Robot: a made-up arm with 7 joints.
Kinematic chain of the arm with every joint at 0, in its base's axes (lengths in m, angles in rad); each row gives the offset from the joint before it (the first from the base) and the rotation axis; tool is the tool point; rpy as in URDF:
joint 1: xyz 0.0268 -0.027 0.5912 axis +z
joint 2: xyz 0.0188 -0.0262 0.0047 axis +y
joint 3: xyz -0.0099 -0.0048 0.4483 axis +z
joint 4: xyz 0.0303 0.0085 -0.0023 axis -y
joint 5: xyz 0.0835 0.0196 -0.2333 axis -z
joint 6: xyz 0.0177 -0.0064 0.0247 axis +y
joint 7: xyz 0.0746 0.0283 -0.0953 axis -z
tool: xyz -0.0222 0.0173 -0.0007 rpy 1.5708 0 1.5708
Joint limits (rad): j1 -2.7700..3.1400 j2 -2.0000..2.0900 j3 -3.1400..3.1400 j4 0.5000..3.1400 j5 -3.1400..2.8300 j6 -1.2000..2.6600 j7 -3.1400..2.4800
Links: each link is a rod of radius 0.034 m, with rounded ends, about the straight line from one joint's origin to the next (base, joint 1, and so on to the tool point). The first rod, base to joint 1, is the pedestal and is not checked.
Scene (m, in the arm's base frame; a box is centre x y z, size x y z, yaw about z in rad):
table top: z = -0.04
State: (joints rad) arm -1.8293 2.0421 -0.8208 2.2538 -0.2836 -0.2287 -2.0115
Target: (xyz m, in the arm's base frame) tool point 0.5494 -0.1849 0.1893
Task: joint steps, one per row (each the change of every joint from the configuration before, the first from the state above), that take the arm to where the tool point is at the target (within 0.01 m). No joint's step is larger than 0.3 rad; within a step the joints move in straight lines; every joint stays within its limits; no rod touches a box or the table.
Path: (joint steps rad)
1: 0.2701 -0.0578 0.1853 -0.1580 -0.0906 -0.0123 0.0111
2: 0.2700 -0.0579 0.1852 -0.1581 -0.0906 -0.0123 0.0110
3: 0.2701 -0.0578 0.1853 -0.1580 -0.0907 -0.0123 0.0111
4: 0.2701 -0.0578 0.1852 -0.1580 -0.0906 -0.0123 0.0110
5: 0.2701 -0.0578 0.1853 -0.1581 -0.0906 -0.0123 0.0111

